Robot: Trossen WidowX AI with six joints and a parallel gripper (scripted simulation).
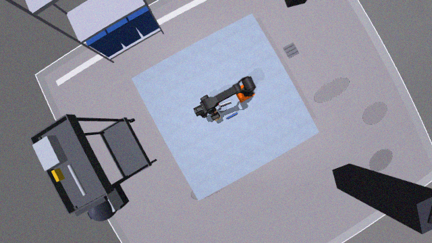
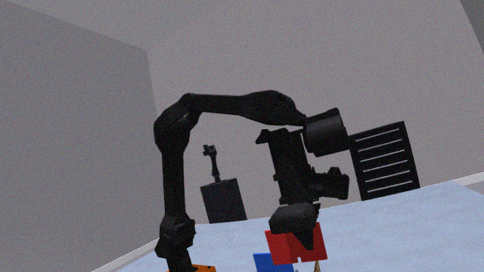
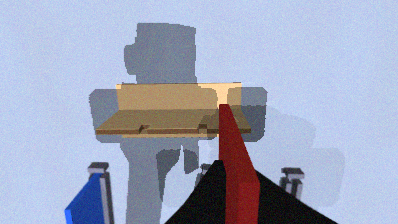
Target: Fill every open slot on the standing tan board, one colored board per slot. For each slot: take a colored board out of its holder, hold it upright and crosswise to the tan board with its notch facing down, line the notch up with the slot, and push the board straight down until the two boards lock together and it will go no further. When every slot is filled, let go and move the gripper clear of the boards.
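My gripper tip is 2 cm past the tan board, 3 cm to the right of it and 11 cm above it. Also, from my gripper tip: blue board: 16 cm behind, 10 cm to the left, 12 cm below; then red board: 2 cm behind, 1 cm to the right.
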